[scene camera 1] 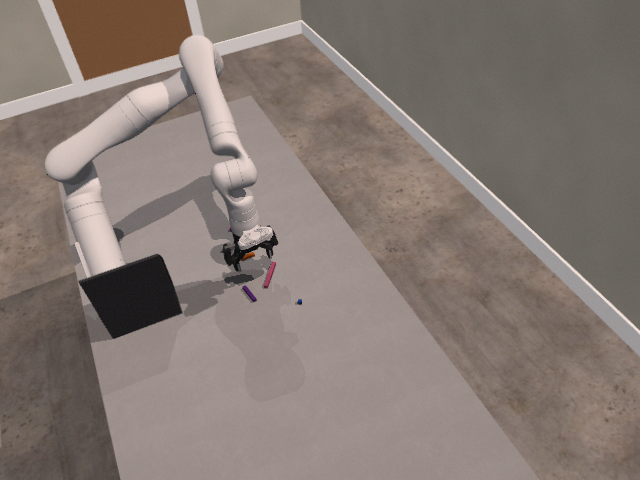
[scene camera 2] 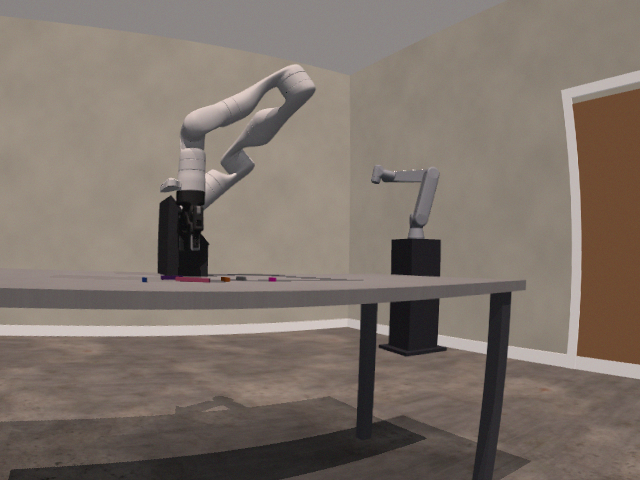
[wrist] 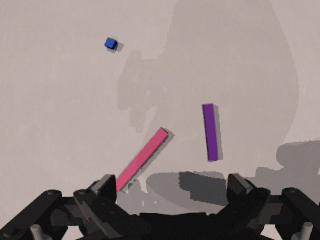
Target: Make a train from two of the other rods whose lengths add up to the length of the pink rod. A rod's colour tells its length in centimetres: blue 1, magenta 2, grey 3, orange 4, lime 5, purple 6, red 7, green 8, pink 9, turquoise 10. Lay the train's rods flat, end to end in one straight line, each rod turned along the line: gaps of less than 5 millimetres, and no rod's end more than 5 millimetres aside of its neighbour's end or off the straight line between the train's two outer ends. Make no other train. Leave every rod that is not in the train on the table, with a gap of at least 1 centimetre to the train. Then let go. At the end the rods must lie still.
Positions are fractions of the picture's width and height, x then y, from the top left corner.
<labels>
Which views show my gripper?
Scene camera 1, scene camera 2 and the wrist view: all of them.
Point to a pink rod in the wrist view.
At 0.50,0.56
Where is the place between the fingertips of my gripper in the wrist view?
0.54,0.78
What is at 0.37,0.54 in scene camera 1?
My gripper.
</labels>
